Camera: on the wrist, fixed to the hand. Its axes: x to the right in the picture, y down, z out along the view.
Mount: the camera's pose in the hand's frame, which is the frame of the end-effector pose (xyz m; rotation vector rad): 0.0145 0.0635 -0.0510 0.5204 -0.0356 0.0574
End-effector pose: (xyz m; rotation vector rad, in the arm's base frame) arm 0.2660 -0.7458 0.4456 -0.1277 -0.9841 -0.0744
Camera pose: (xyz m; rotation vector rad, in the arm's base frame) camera 0.3237 -0.6902 0.4251 0.3212 -1.0059 0.2373
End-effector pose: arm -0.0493 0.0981 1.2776 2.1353 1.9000 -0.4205
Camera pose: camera 0.0177 0.1230 1.3192 -2.3019 -1.7342 0.9634
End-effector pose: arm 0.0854 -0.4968 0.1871 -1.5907 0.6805 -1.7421
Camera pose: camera 0.0428 -0.5516 0.1421 -1.2233 0.2210 -1.6699
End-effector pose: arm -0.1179 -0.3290 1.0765 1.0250 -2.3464 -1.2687
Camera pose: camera -0.1293 -0.3475 1.1563 1.0656 -2.7842 -0.6653
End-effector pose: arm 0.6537 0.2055 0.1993 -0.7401 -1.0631 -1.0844
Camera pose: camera 0.7310 0.1761 0.1965 -0.3685 -1.2774 -0.6998
